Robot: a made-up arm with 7 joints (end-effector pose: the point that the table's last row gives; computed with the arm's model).
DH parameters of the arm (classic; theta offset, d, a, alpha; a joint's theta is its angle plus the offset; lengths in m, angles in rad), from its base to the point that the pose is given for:
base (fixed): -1.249 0 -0.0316 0
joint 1: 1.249 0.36 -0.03 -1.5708
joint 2: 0 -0.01 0.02 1.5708
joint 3: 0 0.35 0.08 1.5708
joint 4: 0 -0.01 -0.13 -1.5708
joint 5: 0 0.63 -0.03 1.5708
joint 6: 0 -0.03 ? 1.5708
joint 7: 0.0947 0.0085 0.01 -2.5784
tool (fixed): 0.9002 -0.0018 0 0
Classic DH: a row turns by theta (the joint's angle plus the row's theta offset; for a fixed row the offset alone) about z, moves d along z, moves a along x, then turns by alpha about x.
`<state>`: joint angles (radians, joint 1 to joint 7).
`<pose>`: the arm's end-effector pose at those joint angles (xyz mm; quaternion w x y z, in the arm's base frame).
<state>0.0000 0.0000 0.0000 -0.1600 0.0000 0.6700 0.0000</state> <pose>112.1 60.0 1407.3 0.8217 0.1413 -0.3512 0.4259</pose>
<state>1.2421 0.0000 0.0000 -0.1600 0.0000 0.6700 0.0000</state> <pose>1.0 155.2 1407.3 0.4204 0.3193 -0.2034 0.8246</pose>
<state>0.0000 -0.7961 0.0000 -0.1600 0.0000 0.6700 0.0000</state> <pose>-682.1 60.0 1201.3 0.6213 -0.0348 -0.6423 0.4474</pose>
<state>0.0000 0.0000 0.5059 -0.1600 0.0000 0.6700 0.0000</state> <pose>76.1 119.0 1407.3 0.6890 0.2247 -0.3047 0.6180</pose>
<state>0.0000 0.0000 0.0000 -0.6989 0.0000 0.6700 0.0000</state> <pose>462.6 60.0 1281.8 0.8856 0.2496 -0.1198 0.3729</pose>
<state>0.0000 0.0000 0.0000 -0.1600 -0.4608 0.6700 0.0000</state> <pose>118.0 25.6 1406.3 0.9012 0.0285 -0.3583 0.2422</pose>
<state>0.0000 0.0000 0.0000 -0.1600 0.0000 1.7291 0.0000</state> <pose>12.6 60.0 1477.5 0.5317 -0.0932 -0.7182 0.4390</pose>
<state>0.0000 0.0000 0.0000 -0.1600 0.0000 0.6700 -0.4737</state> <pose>111.1 64.6 1406.8 0.7277 0.1152 -0.2637 0.6226</pose>
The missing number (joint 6, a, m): 0.11
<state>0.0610 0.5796 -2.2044 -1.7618 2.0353 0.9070 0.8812</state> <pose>-144.7 -672.8 914.4 0.3495 0.4519 -0.6559 -0.4935</pose>
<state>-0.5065 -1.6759 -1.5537 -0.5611 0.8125 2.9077 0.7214</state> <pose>-1056.0 336.9 197.5 0.6876 0.3707 0.6097 0.1344</pose>
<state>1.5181 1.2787 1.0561 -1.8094 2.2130 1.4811 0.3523</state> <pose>-703.7 466.9 23.7 0.4139 0.2621 0.7966 -0.3543</pose>
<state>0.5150 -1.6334 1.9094 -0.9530 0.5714 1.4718 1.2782</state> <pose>-1076.7 54.7 104.2 0.2741 0.0701 -0.3319 0.8999</pose>
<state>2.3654 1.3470 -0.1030 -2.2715 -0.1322 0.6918 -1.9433</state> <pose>-39.4 109.1 -304.5 0.1140 0.1371 0.9749 -0.1336</pose>
